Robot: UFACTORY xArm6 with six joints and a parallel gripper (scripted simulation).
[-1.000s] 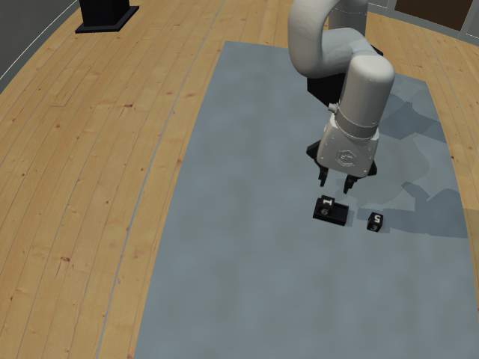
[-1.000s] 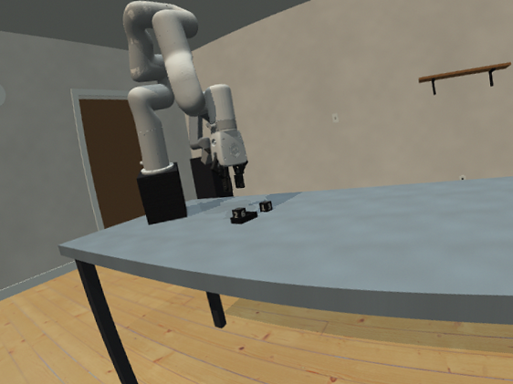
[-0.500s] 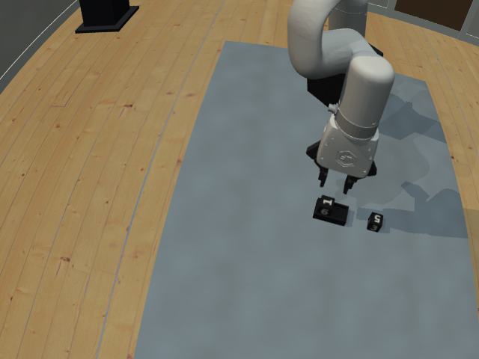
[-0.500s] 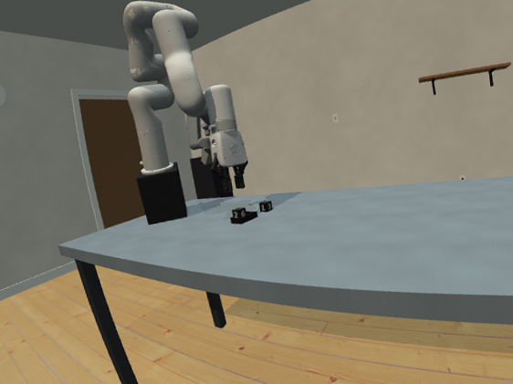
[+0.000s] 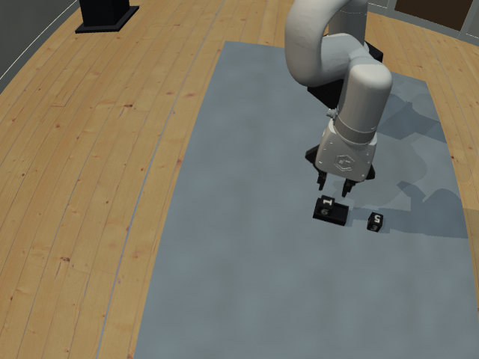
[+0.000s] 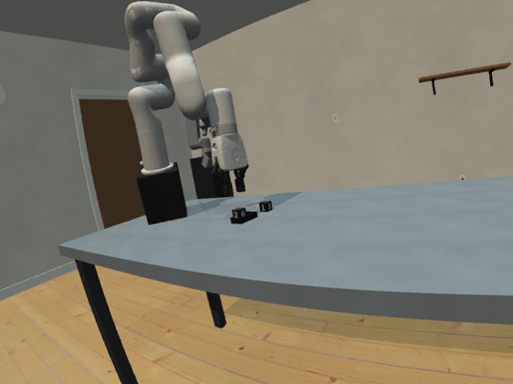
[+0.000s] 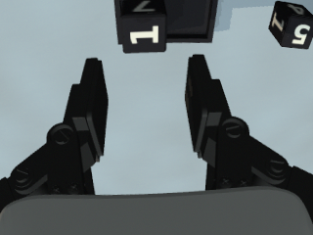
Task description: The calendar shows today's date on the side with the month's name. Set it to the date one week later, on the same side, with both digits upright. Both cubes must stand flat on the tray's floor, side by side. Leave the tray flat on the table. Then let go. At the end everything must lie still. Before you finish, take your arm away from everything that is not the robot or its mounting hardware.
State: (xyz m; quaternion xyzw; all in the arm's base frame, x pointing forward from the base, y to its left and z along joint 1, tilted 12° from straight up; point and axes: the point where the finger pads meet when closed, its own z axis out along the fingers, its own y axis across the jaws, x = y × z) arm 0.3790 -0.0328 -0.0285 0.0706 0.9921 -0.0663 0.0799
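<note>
Now: the black tray 20 mm to the left of my hand and 100 mm below it.
</note>
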